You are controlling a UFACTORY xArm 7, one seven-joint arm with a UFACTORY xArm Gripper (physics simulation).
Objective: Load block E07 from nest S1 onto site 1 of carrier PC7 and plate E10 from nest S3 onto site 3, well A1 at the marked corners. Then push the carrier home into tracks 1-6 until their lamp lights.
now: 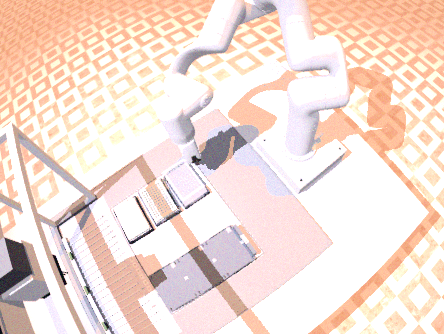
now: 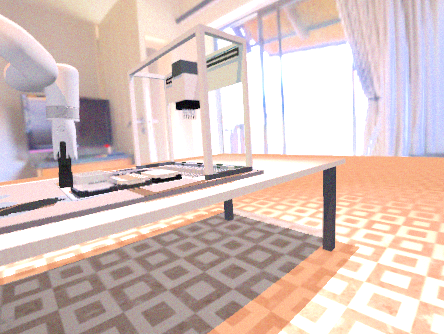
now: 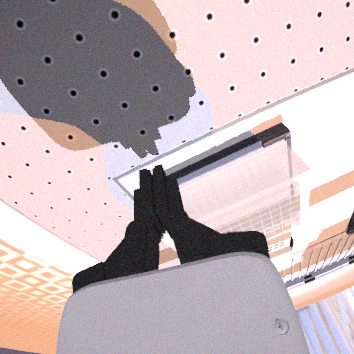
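Seen in the pictures: gripper, fingertip midpoint: (image 1: 196,160) (image 2: 66,187) (image 3: 155,179); arm's base, origin of the base link: (image 1: 298,145).
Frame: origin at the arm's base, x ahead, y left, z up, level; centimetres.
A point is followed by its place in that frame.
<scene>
My gripper (image 1: 196,161) {x 32.8, y -12.0, z -0.7 cm} (image 2: 65,185) {x 32.8, y -12.0, z -0.7 cm} (image 3: 155,179) {x 32.8, y -12.0, z -0.7 cm} is shut and empty, fingertips together, low beside the outer corner of the nearest nest. That nest holds a pale, translucent-looking labware piece (image 1: 186,184) {x 39.2, y -4.8, z 0.8 cm} (image 2: 92,179) {x 39.2, y -13.0, z 0.6 cm} (image 3: 225,195) {x 35.4, y -7.4, z 0.7 cm}, the tallest of three in a row. A middle piece (image 1: 159,201) {x 49.7, y -4.6, z -1.3 cm} (image 2: 127,178) {x 49.3, y -8.2, z -1.2 cm} has a gridded top. A flat white piece (image 1: 131,218) {x 60.8, y -3.3, z -1.1 cm} (image 2: 161,173) {x 60.6, y -7.0, z -1.3 cm} with a dark edge is farthest from the gripper. Labels and well A1 marks are too small to read. The grey carrier (image 1: 175,290) {x 57.1, y 23.9, z -2.6 cm} lies apart from the nests, with no labware on it.
Striped tracks (image 1: 100,250) {x 76.5, y 1.3, z -3.7 cm} run along the far side, with small green marks beside them. A white gantry frame (image 1: 55,165) {x 71.6, y -17.2, z 24.2 cm} (image 2: 204,100) {x 72.0, y -19.0, z 21.0 cm} stands over them and carries a dark-tipped head (image 1: 15,265) {x 76.5, y 13.9, z 41.2 cm} (image 2: 185,87) {x 78.4, y 6.7, z 30.6 cm}. The robot's base (image 1: 300,170) {x 4.7, y 8.2, z 0.1 cm} is at the opposite side.
</scene>
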